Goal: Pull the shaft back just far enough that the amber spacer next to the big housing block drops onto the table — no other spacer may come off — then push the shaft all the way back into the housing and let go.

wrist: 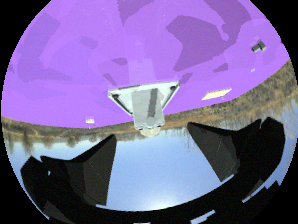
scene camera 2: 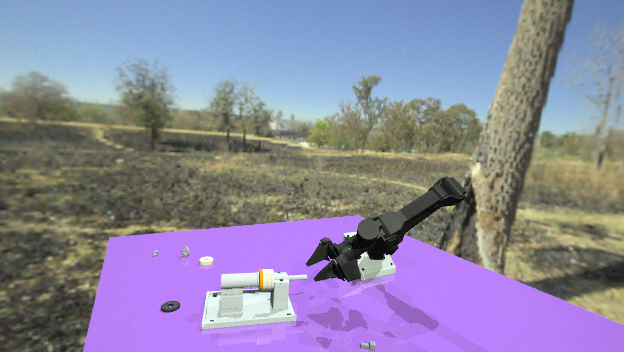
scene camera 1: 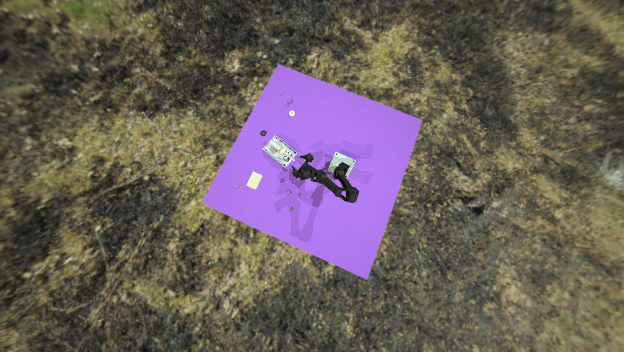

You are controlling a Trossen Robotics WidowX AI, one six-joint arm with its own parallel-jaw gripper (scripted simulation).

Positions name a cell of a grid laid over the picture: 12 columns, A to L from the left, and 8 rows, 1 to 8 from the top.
Scene:
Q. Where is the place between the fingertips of my gripper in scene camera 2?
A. At F7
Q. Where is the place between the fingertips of my gripper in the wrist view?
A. G5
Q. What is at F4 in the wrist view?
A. A fixture.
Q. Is my gripper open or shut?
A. Open.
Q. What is my gripper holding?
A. Nothing.

